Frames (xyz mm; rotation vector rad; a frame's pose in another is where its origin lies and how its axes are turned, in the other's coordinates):
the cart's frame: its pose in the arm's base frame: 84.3 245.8 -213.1 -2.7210 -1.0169 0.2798
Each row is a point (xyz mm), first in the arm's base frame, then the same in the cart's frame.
Working: the arm's base frame: its pose in the cart's frame: -246.7 70.4 -217.1 2.7210 1.0169 -0.2798

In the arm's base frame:
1: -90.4 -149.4 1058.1
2: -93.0 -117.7 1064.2
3: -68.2 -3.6 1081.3
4: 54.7 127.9 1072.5
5: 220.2 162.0 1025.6
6: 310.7 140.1 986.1
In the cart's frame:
1: -518.0 -164.2 -1227.8
2: -499.5 -190.8 -1228.5
3: -407.2 -264.0 -1235.1
4: -227.9 -282.0 -1239.4
5: -77.8 -191.6 -1231.7
6: -21.3 -108.6 -1219.9

